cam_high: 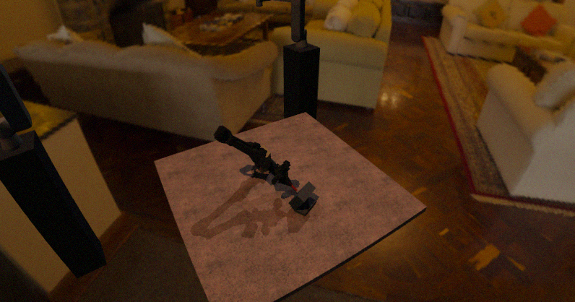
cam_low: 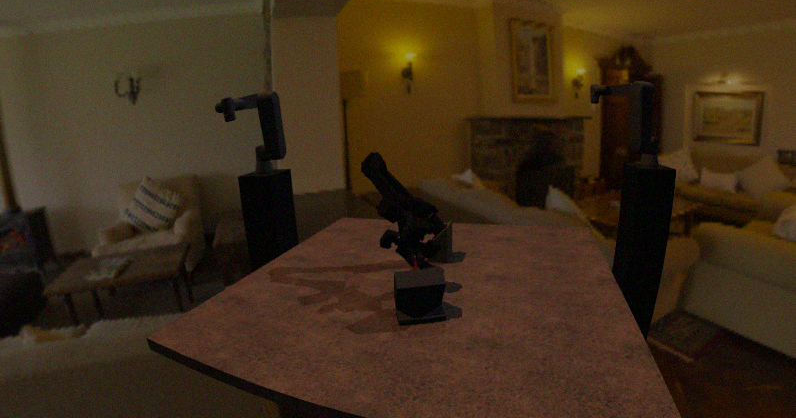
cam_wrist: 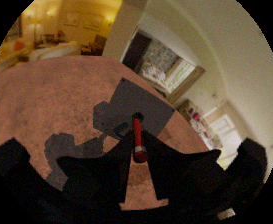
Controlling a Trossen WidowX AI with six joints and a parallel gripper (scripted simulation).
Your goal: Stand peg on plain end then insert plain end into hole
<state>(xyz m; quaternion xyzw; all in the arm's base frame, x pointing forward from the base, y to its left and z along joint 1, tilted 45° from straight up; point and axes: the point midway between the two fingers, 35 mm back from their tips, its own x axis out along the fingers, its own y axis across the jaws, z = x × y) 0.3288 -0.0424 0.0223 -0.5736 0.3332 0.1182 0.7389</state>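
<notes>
Right now my gripper tip is 7 cm short of the sloped panel, 2 cm to the right of it and 4 cm above it. The rest, counted from my gripper tip: red peg (1 cm behind, 1 cm to the right, 1 cm above).
</notes>
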